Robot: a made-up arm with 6 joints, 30 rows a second.
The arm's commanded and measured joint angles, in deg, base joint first. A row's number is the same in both.
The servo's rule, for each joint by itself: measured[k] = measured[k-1] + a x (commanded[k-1-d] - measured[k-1]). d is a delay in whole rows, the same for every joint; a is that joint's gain. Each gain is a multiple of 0.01, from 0.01 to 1. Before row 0 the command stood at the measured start. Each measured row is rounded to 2 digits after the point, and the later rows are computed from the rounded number. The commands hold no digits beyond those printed.
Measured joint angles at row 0:
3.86 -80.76 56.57 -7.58 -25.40 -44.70
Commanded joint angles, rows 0 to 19:
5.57 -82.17 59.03 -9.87 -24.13 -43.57
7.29 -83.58 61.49 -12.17 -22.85 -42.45
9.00 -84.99 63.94 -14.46 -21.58 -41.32
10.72 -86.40 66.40 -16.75 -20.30 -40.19
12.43 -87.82 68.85 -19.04 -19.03 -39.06
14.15 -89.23 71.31 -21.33 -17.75 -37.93
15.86 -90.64 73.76 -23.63 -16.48 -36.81
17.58 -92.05 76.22 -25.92 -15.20 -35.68
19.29 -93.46 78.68 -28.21 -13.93 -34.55
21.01 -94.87 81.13 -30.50 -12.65 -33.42
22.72 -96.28 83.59 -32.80 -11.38 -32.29
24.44 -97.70 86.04 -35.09 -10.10 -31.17
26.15 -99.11 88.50 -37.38 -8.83 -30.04
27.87 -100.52 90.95 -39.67 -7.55 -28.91
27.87 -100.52 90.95 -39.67 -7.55 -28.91
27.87 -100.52 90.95 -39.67 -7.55 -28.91
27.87 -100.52 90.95 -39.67 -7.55 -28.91
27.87 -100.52 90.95 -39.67 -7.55 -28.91
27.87 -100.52 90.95 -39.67 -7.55 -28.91
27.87 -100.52 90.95 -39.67 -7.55 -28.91
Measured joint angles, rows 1 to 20:
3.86 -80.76 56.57 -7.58 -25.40 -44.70
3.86 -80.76 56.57 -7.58 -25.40 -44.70
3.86 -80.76 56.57 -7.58 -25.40 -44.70
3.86 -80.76 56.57 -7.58 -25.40 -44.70
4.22 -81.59 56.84 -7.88 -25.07 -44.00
4.86 -82.76 57.35 -8.44 -24.49 -43.04
5.73 -84.08 58.07 -9.22 -23.73 -41.97
6.78 -85.45 58.99 -10.20 -22.84 -40.87
7.97 -86.85 60.07 -11.35 -21.85 -39.75
9.27 -88.25 61.31 -12.65 -20.78 -38.62
10.65 -89.66 62.68 -14.08 -19.66 -37.50
12.11 -91.07 64.17 -15.62 -18.50 -36.37
13.62 -92.48 65.77 -17.26 -17.31 -35.24
15.17 -93.89 67.46 -18.98 -16.10 -34.11
16.76 -95.30 69.23 -20.78 -14.87 -32.98
18.37 -96.72 71.08 -22.64 -13.63 -31.86
20.00 -98.13 73.00 -24.56 -12.38 -30.73
21.65 -99.54 74.97 -26.52 -11.12 -29.60
22.96 -100.12 76.73 -28.23 -10.19 -29.17
23.99 -100.36 78.29 -29.72 -9.50 -29.01
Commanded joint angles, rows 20 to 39:
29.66 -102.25 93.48 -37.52 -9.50 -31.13
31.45 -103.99 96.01 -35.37 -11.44 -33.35
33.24 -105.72 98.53 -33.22 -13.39 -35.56
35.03 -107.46 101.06 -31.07 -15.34 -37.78
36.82 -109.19 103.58 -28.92 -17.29 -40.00
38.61 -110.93 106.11 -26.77 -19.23 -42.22
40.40 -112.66 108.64 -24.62 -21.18 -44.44
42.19 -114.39 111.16 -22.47 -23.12 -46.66
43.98 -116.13 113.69 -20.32 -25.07 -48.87
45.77 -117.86 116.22 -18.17 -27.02 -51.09
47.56 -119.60 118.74 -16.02 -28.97 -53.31
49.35 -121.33 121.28 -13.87 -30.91 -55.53
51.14 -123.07 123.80 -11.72 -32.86 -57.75
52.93 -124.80 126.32 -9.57 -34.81 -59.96
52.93 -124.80 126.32 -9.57 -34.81 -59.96
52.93 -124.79 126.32 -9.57 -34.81 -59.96
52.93 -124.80 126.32 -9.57 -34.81 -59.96
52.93 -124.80 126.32 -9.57 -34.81 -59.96
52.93 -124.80 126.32 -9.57 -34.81 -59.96
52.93 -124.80 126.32 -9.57 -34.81 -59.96
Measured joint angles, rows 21 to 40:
24.80 -100.45 79.68 -31.01 -8.99 -28.95
25.44 -100.49 80.92 -32.14 -8.62 -28.93
25.95 -100.51 82.02 -33.12 -8.34 -28.92
26.35 -100.52 83.00 -33.97 -8.13 -28.91
27.05 -101.54 84.15 -34.43 -8.49 -30.29
27.97 -102.99 85.45 -34.55 -9.26 -32.19
29.08 -104.60 86.89 -34.38 -10.33 -34.28
30.33 -106.29 88.45 -33.95 -11.63 -36.45
31.69 -108.00 90.11 -33.30 -13.10 -38.65
33.14 -109.73 91.87 -32.45 -14.69 -40.86
34.66 -111.46 93.71 -31.43 -16.38 -43.08
36.24 -113.19 95.63 -30.27 -18.13 -45.30
37.87 -114.92 97.62 -28.98 -19.93 -47.51
39.53 -116.65 99.67 -27.57 -21.77 -49.73
41.22 -118.39 101.77 -26.07 -23.64 -51.95
42.93 -120.12 103.92 -24.48 -25.53 -54.17
44.65 -121.86 106.11 -22.82 -27.44 -56.39
46.39 -123.59 108.33 -21.10 -29.36 -58.60
47.76 -124.30 110.31 -19.60 -30.78 -59.44
48.85 -124.59 112.07 -18.30 -31.83 -59.76

